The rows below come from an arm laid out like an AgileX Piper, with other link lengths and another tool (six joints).
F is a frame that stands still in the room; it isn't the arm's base.
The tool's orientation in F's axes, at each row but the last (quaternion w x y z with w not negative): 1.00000 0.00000 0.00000 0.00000; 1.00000 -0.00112 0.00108 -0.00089; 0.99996 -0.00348 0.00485 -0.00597; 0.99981 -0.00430 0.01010 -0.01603; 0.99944 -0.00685 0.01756 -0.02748; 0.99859 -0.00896 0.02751 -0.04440; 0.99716 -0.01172 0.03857 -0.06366
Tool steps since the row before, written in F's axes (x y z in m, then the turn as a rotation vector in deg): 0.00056 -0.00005 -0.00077 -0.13 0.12 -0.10; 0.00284 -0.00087 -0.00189 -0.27 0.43 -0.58; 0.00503 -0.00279 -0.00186 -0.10 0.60 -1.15; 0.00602 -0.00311 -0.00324 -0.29 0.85 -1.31; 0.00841 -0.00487 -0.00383 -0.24 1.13 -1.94; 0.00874 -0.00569 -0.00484 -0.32 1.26 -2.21; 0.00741 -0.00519 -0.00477 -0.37 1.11 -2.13
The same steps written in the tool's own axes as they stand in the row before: 0.00056 -0.00005 -0.00077 -0.13 0.12 -0.10; 0.00285 -0.00086 -0.00189 -0.27 0.43 -0.58; 0.00508 -0.00272 -0.00183 -0.10 0.61 -1.15; 0.00618 -0.00289 -0.00314 -0.29 0.85 -1.31; 0.00879 -0.00435 -0.00359 -0.23 1.14 -1.93; 0.00946 -0.00480 -0.00443 -0.31 1.27 -2.20; 0.00835 -0.00408 -0.00427 -0.35 1.11 -2.13
